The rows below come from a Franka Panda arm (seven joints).
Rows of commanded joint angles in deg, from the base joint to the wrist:
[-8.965 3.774 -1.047 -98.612 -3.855 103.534 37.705]
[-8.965 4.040 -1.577 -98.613 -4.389 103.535 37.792]
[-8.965 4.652 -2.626 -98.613 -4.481 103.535 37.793]
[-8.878 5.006 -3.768 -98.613 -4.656 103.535 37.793]
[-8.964 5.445 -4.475 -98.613 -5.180 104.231 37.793]
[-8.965 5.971 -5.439 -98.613 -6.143 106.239 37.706]
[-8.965 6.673 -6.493 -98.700 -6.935 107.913 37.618]
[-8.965 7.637 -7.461 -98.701 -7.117 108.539 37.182]
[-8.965 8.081 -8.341 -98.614 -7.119 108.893 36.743]
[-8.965 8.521 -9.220 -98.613 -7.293 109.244 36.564]
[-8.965 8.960 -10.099 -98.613 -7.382 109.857 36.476]
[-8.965 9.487 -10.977 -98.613 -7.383 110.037 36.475]
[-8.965 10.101 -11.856 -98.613 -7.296 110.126 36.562]
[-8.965 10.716 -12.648 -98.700 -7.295 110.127 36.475]
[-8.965 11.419 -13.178 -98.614 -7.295 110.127 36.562]
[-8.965 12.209 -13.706 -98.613 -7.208 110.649 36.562]
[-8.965 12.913 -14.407 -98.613 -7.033 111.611 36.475]
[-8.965 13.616 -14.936 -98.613 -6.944 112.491 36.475]
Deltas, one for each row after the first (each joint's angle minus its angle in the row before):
[0.000 0.266 -0.530 -0.001 -0.534 0.001 0.087]
[0.000 0.612 -1.049 0.000 -0.092 0.000 0.001]
[0.087 0.354 -1.142 0.000 -0.175 0.000 0.000]
[-0.086 0.439 -0.707 0.000 -0.524 0.696 0.000]
[-0.001 0.526 -0.964 0.000 -0.963 2.008 -0.087]
[0.000 0.702 -1.054 -0.087 -0.792 1.674 -0.088]
[0.000 0.964 -0.968 -0.001 -0.182 0.626 -0.436]
[0.000 0.444 -0.880 0.087 -0.002 0.354 -0.439]
[0.000 0.440 -0.879 0.001 -0.174 0.351 -0.179]
[0.000 0.439 -0.879 0.000 -0.089 0.613 -0.088]
[0.000 0.527 -0.878 0.000 -0.001 0.180 -0.001]
[0.000 0.614 -0.879 0.000 0.087 0.089 0.087]
[0.000 0.615 -0.792 -0.087 0.001 0.001 -0.087]
[0.000 0.703 -0.530 0.086 0.000 0.000 0.087]
[0.000 0.790 -0.528 0.001 0.087 0.522 0.000]
[0.000 0.704 -0.701 0.000 0.175 0.962 -0.087]
[0.000 0.703 -0.529 0.000 0.089 0.880 0.000]

